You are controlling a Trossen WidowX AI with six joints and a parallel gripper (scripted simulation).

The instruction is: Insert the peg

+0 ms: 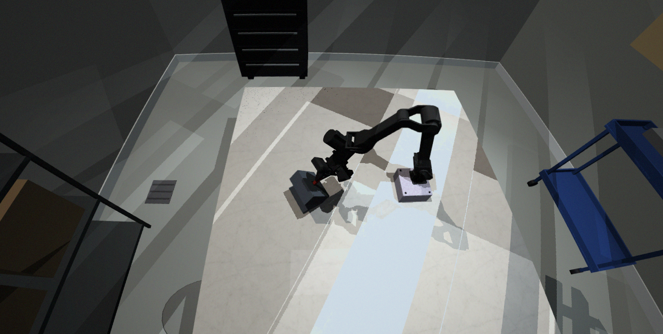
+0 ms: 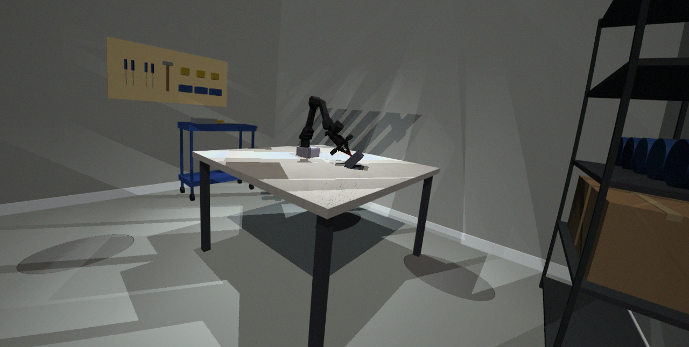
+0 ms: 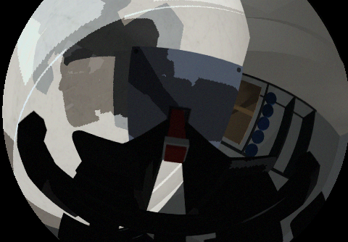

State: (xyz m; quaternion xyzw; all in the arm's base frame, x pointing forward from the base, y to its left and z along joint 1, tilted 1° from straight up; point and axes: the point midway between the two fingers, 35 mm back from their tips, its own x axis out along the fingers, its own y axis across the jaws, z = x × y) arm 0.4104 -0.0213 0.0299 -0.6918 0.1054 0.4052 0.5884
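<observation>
The red peg is 1 cm behind my gripper tip and 1 cm above it. Round my gripper tip: sloped panel: 3 cm below, 3 cm ahead, 2 cm to the left.
</observation>
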